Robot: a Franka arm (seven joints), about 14 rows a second.
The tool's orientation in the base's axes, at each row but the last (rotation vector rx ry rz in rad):
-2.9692 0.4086 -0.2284
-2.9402 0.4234 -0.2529
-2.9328 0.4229 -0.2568
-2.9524 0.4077 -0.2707
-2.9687 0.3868 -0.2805
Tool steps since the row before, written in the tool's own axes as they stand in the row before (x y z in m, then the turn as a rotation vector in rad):
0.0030 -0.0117 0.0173 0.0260 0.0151 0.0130
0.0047 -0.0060 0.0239 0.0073 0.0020 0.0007
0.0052 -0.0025 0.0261 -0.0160 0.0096 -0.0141
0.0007 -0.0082 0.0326 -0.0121 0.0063 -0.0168
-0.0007 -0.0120 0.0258 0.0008 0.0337 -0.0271
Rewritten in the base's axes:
0.0088 0.0123 -0.0147 0.0230 -0.0202 -0.0117
0.0105 0.0075 -0.0215 0.0065 -0.0039 0.0000
0.0106 0.0045 -0.0241 -0.0204 -0.0064 0.0096
0.0092 0.0116 -0.0302 -0.0164 -0.0046 0.0134
0.0074 0.0145 -0.0234 -0.0128 -0.0354 0.0212

